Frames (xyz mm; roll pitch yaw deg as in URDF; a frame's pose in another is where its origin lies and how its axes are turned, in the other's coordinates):
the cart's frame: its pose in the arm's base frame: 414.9 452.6 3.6 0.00 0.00 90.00
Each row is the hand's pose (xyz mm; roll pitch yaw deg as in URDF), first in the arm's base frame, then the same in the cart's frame.
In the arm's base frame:
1: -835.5 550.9 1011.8 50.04 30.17 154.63
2: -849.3 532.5 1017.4 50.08 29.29 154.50
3: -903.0 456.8 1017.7 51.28 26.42 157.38
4: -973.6 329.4 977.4 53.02 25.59 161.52
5: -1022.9 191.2 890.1 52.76 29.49 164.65
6: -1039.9 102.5 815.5 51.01 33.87 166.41
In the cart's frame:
1: 98.3 1250.4 1008.2 50.04 30.17 64.63
2: 79.9 1264.2 1013.8 50.08 29.29 64.50
3: 4.2 1317.9 1014.1 51.28 26.42 67.38
4: -123.2 1388.5 973.8 53.02 25.59 71.52
5: -261.4 1437.8 886.5 52.76 29.49 74.65
6: -350.1 1454.8 811.9 51.01 33.87 76.41

